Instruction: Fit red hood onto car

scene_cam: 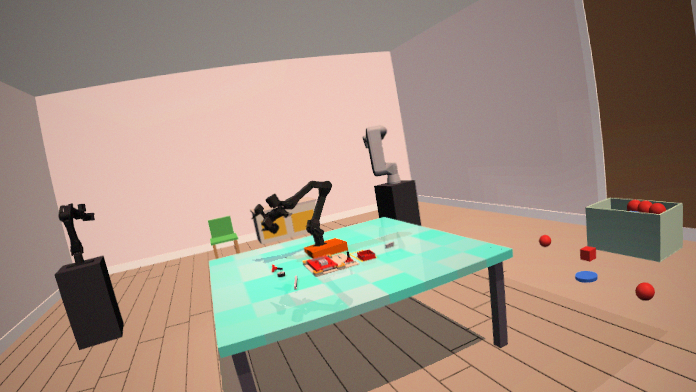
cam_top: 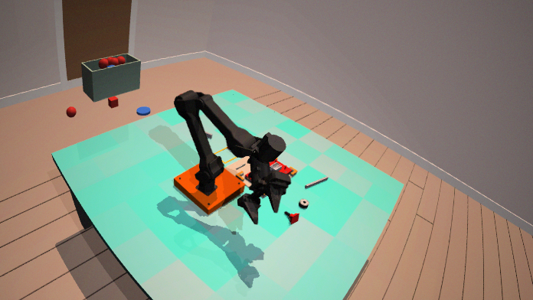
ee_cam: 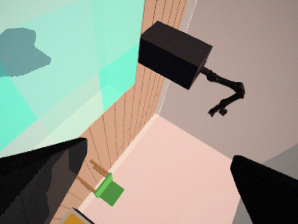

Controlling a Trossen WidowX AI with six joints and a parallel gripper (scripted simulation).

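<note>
My gripper tip is 52 cm short of the red hood, 38 cm to the right of it and 21 cm above it. Also, from my gripper tip: dark rod 55 cm ahead, 21 cm below, 2 cm to the right; wheel 37 cm ahead, 21 cm below, 3 cm to the right; grey engine block 48 cm ahead, 20 cm below, 17 cm to the left.
</note>
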